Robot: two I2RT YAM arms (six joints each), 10 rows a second.
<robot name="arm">
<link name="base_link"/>
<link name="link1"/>
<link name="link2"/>
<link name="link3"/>
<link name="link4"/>
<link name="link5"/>
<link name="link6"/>
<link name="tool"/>
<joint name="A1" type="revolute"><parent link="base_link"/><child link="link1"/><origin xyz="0 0 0.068"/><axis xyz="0 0 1"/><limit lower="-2.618" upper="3.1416"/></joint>
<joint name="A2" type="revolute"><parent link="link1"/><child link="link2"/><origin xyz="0.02 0.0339 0.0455" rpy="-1.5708 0 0"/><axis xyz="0 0 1"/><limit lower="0" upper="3.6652"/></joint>
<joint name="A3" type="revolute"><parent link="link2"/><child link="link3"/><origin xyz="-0.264 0 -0.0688" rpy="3.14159 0 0"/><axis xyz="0 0 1"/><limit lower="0" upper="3.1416"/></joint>
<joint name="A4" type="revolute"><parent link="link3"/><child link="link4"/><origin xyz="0.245 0.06 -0.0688"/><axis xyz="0 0 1"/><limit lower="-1.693" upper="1.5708"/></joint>
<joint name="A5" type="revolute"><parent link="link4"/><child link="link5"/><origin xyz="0.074 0.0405 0.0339" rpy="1.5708 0 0"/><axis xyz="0 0 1"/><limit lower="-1.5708" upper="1.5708"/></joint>
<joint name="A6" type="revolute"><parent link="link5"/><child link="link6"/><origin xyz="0.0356 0 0.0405" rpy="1.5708 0 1.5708"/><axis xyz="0 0 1"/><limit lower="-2.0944" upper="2.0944"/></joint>
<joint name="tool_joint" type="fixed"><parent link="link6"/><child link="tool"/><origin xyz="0 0 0" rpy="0 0 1.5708"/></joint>
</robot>
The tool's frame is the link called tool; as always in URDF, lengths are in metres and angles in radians.
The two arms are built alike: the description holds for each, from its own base.
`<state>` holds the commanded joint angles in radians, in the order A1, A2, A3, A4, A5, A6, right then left.
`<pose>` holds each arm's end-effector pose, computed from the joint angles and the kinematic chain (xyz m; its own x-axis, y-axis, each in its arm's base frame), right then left.
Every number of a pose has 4 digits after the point.
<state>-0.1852 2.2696 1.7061 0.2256 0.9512 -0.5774 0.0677 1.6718 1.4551 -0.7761 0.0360 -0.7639</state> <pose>0.5041 -0.1239 0.2041 -0.7435 -0.1832 -0.6432 0.5443 0.3931 -0.7411 0.3579 0.0230 0.2903 -0.5703 -0.7315 -0.3737 -0.6127 0.6818 -0.3997</pose>
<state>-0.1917 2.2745 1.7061 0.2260 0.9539 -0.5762 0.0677 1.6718 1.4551 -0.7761 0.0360 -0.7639</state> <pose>0.5037 -0.1273 0.2017 -0.7474 -0.1760 -0.6407 0.5453 0.3883 -0.7429 0.3579 0.0230 0.2903 -0.5703 -0.7315 -0.3737 -0.6127 0.6818 -0.3997</pose>
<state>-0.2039 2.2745 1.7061 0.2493 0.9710 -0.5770 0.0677 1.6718 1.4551 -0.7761 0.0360 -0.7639</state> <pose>0.5022 -0.1339 0.2040 -0.7385 -0.1617 -0.6545 0.5715 0.3649 -0.7350 0.3579 0.0230 0.2903 -0.5703 -0.7315 -0.3737 -0.6127 0.6818 -0.3997</pose>
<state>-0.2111 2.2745 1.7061 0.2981 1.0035 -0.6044 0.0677 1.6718 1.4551 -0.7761 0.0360 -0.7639</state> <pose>0.5015 -0.1382 0.2086 -0.7304 -0.1558 -0.6650 0.5982 0.3240 -0.7329 0.3579 0.0230 0.2903 -0.5703 -0.7315 -0.3737 -0.6127 0.6818 -0.3997</pose>
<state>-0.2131 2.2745 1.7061 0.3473 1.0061 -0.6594 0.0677 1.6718 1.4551 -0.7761 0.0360 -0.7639</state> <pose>0.5022 -0.1394 0.2131 -0.7323 -0.1770 -0.6576 0.5948 0.3040 -0.7441 0.3579 0.0230 0.2903 -0.5703 -0.7315 -0.3737 -0.6127 0.6818 -0.3997</pose>
